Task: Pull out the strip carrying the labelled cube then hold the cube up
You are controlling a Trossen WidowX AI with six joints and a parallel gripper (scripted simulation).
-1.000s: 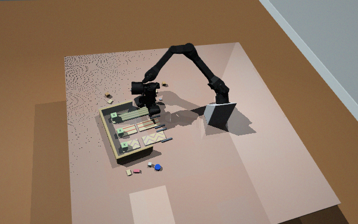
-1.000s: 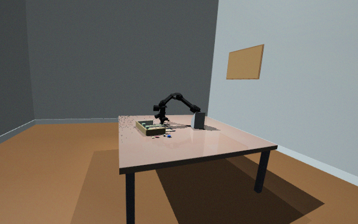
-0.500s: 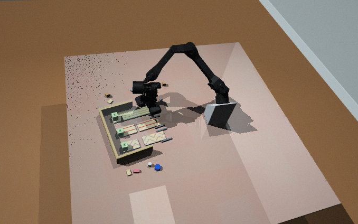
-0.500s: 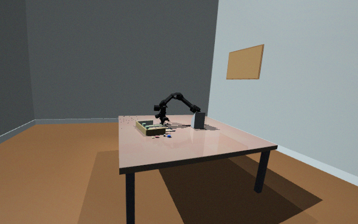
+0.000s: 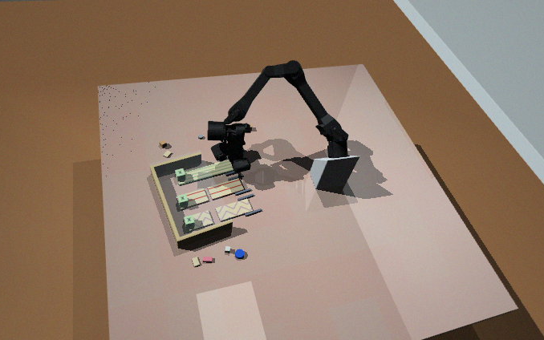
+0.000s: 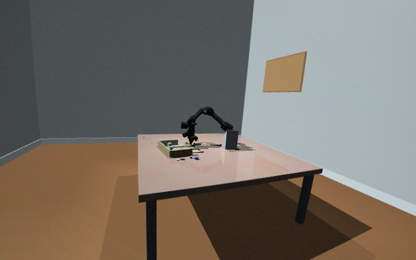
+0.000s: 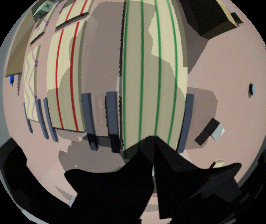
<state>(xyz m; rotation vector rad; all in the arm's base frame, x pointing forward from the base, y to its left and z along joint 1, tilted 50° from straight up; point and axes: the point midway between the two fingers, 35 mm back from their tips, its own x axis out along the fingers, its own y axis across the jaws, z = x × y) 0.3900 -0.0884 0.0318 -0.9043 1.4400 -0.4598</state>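
Now: gripper tip 90 mm short of the strip and 30 mm to the right of it. From my gripper tip the other things lie so: pink block (380 mm to the left, 120 mm ahead); blue disc (380 mm to the left, 20 mm ahead).
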